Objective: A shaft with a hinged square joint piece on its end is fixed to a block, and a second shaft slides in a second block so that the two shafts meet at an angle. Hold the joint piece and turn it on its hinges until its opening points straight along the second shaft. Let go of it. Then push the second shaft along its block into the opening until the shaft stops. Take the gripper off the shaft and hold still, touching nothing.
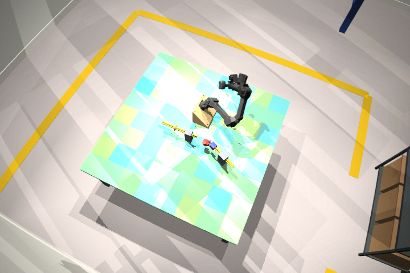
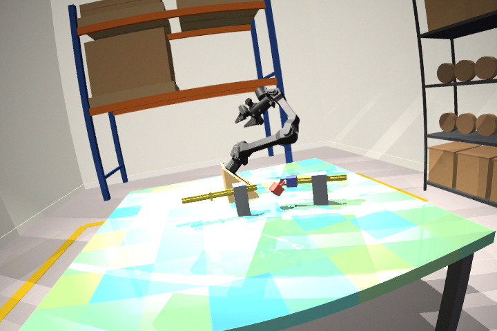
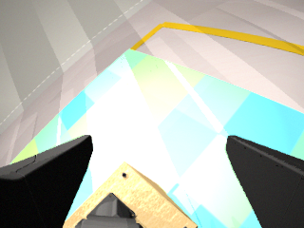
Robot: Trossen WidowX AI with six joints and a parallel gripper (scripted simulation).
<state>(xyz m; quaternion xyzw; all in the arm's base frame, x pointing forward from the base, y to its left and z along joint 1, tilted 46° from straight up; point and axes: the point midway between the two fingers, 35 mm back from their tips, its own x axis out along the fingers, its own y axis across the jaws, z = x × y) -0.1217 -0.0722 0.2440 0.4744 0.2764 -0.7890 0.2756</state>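
My gripper tip is now 400 mm short of the red joint piece, 250 mm above it and 60 mm to the right of it.
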